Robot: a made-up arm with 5 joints.
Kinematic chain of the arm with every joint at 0, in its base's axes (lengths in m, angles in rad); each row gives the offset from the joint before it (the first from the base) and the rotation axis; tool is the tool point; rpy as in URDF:
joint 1: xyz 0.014 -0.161 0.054 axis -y
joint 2: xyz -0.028 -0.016 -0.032 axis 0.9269 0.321 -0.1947
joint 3: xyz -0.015 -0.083 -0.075 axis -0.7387 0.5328 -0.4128
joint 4: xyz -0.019 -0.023 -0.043 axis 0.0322 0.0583 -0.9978
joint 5: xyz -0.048 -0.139 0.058 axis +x
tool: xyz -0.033 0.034 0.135 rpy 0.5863 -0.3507 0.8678
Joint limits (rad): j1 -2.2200..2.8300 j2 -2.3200..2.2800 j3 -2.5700..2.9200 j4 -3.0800..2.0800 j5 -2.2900..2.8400
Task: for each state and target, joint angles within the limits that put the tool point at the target. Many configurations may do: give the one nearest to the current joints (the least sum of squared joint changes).
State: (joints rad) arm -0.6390 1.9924 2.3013 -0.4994 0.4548
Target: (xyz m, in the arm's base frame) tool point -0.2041 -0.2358 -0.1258
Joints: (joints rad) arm -0.9552 1.9831 1.8994 -0.8651 1.1115
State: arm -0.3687 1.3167 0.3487 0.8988 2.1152
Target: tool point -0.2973 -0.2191 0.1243
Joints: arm 0.0218 1.2754 0.6746 1.1629 2.0853
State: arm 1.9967 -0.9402 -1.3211 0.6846 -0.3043
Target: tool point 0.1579 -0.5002 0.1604
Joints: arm 2.2169 -0.4191 -1.7523 0.5734 0.2528
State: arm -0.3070 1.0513 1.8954 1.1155 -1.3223
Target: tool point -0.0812 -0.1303 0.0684
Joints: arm -0.5830 1.0563 1.3997 0.4646 -1.2902
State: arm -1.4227 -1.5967 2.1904 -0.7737 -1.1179
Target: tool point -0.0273 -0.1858 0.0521
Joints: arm -1.4375 -1.7481 2.2949 -0.7860 -1.2422
